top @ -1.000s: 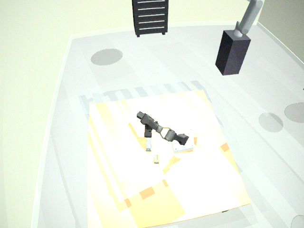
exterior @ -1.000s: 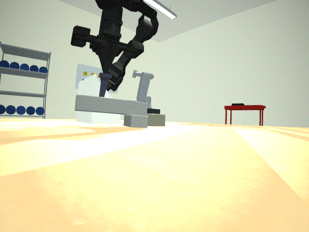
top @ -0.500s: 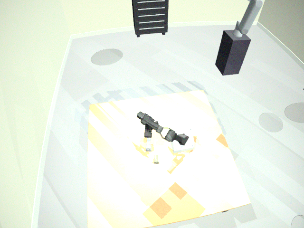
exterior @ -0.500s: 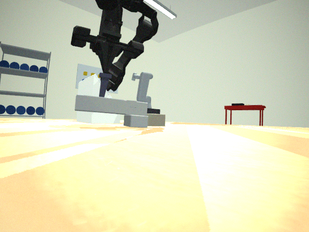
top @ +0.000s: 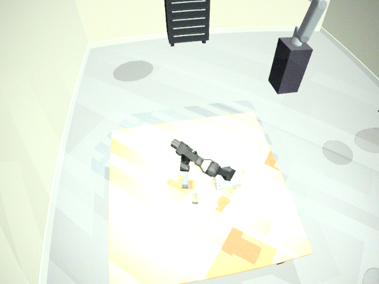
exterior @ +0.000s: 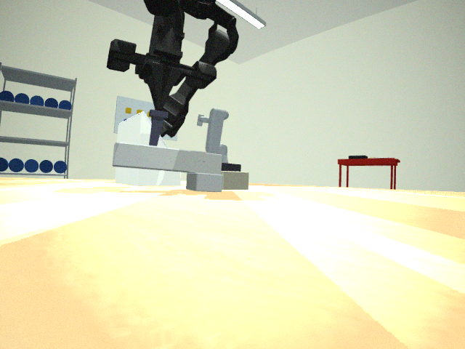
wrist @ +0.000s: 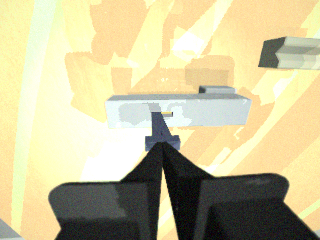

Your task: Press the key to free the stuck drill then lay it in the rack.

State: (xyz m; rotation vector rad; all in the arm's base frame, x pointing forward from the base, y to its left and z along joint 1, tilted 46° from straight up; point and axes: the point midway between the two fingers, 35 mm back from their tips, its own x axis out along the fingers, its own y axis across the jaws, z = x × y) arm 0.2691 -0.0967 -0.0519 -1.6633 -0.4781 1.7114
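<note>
The dark blue key lies 30 mm below my gripper tip. Round my gripper tip: pale grey fixture 90 mm below, 30 mm to the left; then grey-beige rack 210 mm to the left, 110 mm below, 30 mm behind; then drill 80 mm below, 50 mm to the left, 10 mm ahead.
</note>
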